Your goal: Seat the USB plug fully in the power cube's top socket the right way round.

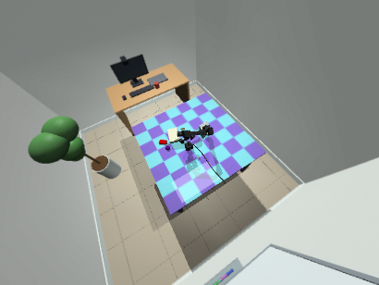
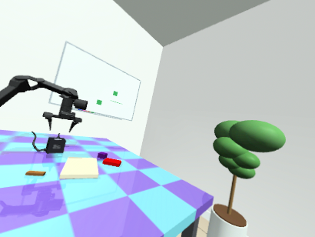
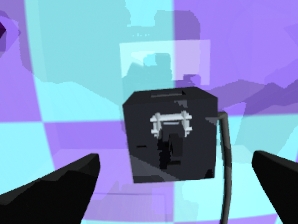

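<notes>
My gripper tip is 3 cm above the USB plug. From my gripper tip the other things lie so: small purple block: 22 cm ahead, 15 cm to the right, 11 cm below; then white flat block: 27 cm to the right, 11 cm below, 5 cm ahead; then thin orange piece: 27 cm to the right, 12 cm below, 11 cm behind.
</notes>
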